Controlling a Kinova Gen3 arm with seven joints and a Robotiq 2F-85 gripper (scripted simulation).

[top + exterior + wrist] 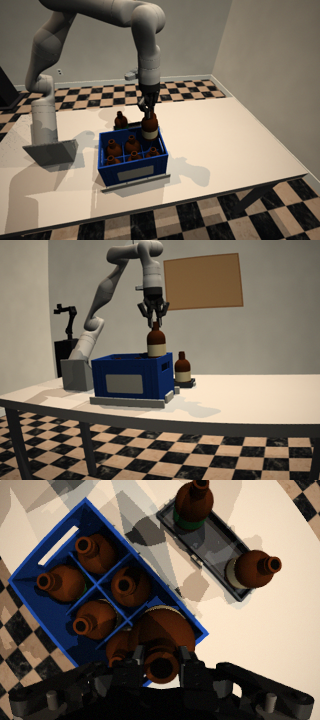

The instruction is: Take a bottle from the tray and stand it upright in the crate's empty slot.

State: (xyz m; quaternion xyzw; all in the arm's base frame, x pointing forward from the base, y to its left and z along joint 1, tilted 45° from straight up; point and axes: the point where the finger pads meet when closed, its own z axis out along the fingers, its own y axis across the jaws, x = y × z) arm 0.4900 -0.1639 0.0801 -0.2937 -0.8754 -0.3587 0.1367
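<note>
My hand is 210 mm above the crate, 80 mm past it and 50 mm to the left of it. From my hand the other things lie so: dark tray 290 mm below, 190 mm to the left, 60 mm behind.
</note>
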